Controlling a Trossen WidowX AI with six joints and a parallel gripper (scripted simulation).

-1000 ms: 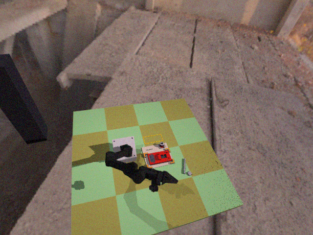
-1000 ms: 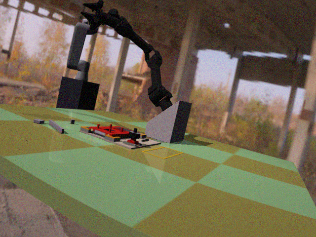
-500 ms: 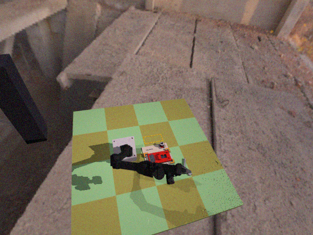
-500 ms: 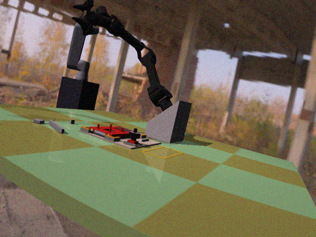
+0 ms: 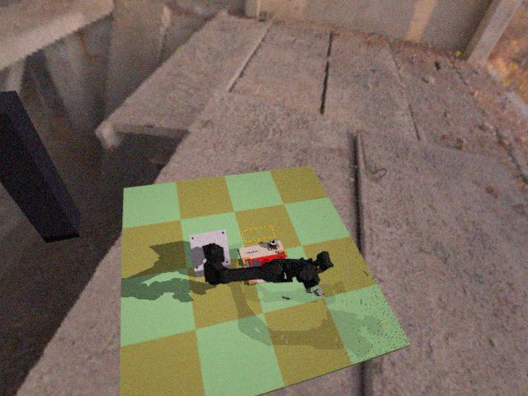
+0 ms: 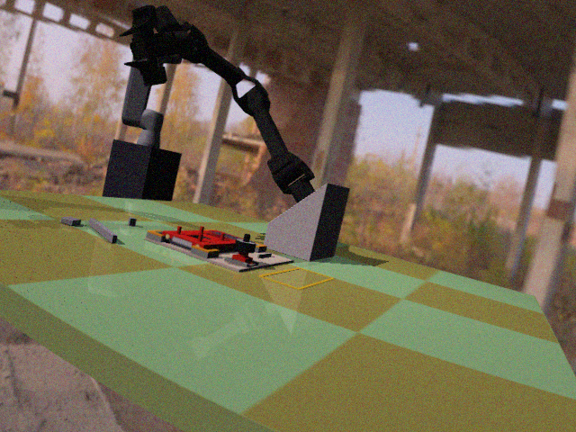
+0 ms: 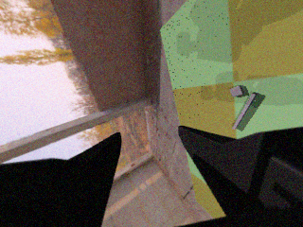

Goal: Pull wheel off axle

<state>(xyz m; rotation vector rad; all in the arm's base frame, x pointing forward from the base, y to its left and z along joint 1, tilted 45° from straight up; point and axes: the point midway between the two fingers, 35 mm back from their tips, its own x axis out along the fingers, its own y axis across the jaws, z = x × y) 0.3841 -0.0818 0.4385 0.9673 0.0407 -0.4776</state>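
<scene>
My gripper tip is 5 cm past the wheel, 38 cm to the right of it and 35 cm above it. Also, from my gripper tip: grey bar: 8 cm ahead, 12 cm to the left, 38 cm below; pale base plate: 11 cm behind, 28 cm to the left, 37 cm below.
</scene>
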